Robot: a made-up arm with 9 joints. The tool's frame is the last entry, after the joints.
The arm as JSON. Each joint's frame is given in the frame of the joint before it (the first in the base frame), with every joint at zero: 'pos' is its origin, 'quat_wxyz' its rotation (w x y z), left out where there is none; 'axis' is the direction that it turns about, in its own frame. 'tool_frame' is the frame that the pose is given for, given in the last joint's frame.
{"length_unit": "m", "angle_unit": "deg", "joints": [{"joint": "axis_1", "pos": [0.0, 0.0, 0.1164], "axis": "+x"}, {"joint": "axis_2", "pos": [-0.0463, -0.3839, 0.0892], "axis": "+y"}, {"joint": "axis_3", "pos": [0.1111, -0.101, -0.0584], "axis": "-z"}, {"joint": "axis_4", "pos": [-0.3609, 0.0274, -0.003], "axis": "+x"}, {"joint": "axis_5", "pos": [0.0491, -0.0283, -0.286], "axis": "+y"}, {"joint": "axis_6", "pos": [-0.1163, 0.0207, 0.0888], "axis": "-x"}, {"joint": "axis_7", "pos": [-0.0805, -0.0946, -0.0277], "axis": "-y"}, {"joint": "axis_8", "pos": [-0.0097, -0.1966, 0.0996], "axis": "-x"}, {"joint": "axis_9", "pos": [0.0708, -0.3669, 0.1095], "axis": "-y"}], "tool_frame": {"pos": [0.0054, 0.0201, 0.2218]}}
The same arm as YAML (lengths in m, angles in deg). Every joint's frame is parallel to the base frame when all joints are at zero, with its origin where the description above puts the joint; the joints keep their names.
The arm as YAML. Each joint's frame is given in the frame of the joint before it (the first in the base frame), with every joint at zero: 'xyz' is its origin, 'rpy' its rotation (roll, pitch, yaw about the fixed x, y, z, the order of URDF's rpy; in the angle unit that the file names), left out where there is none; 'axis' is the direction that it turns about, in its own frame. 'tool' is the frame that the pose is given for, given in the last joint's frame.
units:
  length: m
  angle: deg
joints:
  - name: axis_1
    type: revolute
    origin:
      xyz: [0.0, 0.0, 0.1164]
    axis: [1.0, 0.0, 0.0]
  - name: axis_2
    type: revolute
    origin:
      xyz: [-0.0463, -0.3839, 0.0892]
    axis: [0.0, 1.0, 0.0]
  - name: axis_3
    type: revolute
    origin:
      xyz: [0.1111, -0.101, -0.0584]
    axis: [0.0, 0.0, -1.0]
  - name: axis_4
    type: revolute
    origin:
      xyz: [-0.3609, 0.0274, -0.003]
    axis: [1.0, 0.0, 0.0]
  - name: axis_5
    type: revolute
    origin:
      xyz: [0.0491, -0.0283, -0.286]
    axis: [0.0, 1.0, 0.0]
  - name: axis_6
    type: revolute
    origin:
      xyz: [-0.1163, 0.0207, 0.0888]
    axis: [-1.0, 0.0, 0.0]
  - name: axis_7
    type: revolute
    origin:
      xyz: [-0.0805, -0.0946, -0.0277]
    axis: [0.0, -1.0, 0.0]
  - name: axis_8
    type: revolute
    origin:
      xyz: [-0.0097, -0.1966, 0.0996]
    axis: [-1.0, 0.0, 0.0]
  - name: axis_9
    type: revolute
    origin:
      xyz: [0.0708, -0.3669, 0.1095]
    axis: [0.0, -1.0, 0.0]
tool:
  origin:
    xyz: [0.0054, 0.0201, 0.2218]

